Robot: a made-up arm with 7 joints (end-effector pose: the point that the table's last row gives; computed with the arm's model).
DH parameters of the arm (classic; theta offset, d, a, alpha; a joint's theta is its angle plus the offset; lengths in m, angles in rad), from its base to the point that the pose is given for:
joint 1: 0 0.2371 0 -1.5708
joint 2: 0 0 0 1.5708
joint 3: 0 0.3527 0.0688 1.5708
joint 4: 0 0 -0.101 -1.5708
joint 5: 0 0.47 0 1.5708
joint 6: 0 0 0.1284 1.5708
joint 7: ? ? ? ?
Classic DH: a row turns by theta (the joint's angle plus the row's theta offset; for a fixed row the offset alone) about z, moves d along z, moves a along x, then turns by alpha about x.
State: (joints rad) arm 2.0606 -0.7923 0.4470 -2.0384 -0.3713 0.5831 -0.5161
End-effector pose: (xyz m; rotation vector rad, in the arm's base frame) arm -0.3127 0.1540 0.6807 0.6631 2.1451 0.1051
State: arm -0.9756 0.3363 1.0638 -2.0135 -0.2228 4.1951 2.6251
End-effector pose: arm 0.5168 -0.0301 0.4940 -0.2913 1.0694 -0.2317
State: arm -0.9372 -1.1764 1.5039 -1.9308 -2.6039 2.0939 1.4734
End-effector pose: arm 0.4053 0.5120 0.3190 -0.2179 0.9259 1.4880
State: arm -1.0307 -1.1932 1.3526 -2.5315 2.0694 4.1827 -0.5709
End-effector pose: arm 0.2445 0.1984 0.3919 0.9036 -1.0433 2.0239
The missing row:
joint 7: 0 0 0 0
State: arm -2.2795 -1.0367 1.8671 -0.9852 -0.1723 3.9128 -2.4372
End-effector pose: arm 0.6368 0.3385 0.5217 -0.7299 0.9829 0.0655
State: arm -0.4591 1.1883 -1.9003 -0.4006 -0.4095 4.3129 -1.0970
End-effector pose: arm 0.5764 -0.3668 0.5148 -0.2350 1.8131 -0.1068
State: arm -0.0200 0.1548 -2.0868 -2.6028 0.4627 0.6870 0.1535
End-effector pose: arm -0.1628 -0.3337 0.1457 -0.4416 1.2533 0.5987
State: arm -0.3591 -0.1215 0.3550 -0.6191 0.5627 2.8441 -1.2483
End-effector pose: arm 0.0944 -0.0281 1.1407 0.8373 0.5658 2.3166
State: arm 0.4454 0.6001 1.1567 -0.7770 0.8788 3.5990 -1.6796
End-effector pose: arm 0.4460 0.4109 0.7733 -1.3370 -0.4907 -2.0657
